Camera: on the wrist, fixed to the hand. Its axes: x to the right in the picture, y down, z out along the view.
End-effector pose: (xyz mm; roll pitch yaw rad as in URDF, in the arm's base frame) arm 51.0 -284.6 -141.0 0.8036 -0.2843 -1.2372
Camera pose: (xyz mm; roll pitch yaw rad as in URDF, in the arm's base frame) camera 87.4 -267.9 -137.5 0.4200 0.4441 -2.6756
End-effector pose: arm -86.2 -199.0 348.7 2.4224 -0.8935 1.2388
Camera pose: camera -90.8 -231.8 371.4 2.0537 0.5844 1.8642
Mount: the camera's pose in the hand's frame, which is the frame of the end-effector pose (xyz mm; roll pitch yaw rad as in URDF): -2.7 30.8 -25.6 0.1094 -0.3415 -1.5773
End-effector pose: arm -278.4 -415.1 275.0 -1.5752 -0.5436 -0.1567
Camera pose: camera -269.0 -442.6 247.3 2.1853 -0.9306 2.3813
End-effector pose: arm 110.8 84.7 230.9 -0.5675 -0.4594 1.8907
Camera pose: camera 94.7 94.6 195.5 0.7898 -0.7815 -0.2043
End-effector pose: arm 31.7 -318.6 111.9 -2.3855 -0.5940 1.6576
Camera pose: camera 71.6 -316.0 108.3 2.6114 -0.3367 -2.8081
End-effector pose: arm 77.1 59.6 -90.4 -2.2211 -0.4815 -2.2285
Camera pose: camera 45.1 82.0 -99.6 2.6879 -0.5031 -0.3578
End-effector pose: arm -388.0 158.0 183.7 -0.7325 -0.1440 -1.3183
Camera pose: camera -381.6 156.5 144.1 0.4129 -1.0534 3.1235
